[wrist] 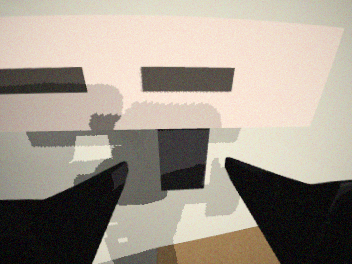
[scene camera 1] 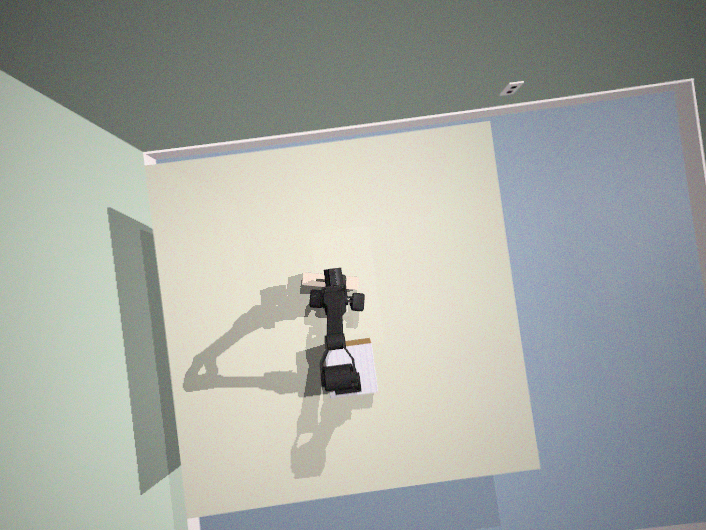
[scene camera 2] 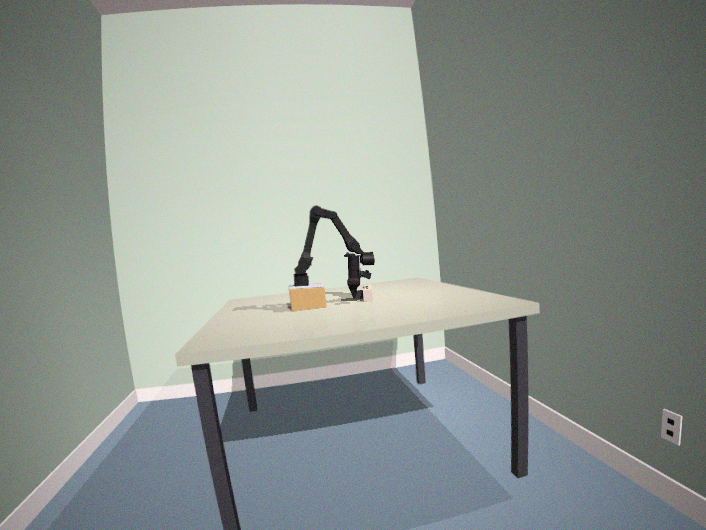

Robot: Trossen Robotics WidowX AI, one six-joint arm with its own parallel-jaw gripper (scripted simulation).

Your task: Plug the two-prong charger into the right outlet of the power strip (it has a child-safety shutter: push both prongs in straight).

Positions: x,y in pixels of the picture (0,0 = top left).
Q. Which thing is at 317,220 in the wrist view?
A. The gripper.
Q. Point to a dark two-prong charger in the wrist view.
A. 183,153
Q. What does the gripper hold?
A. Nothing.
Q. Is the gripper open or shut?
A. Open.
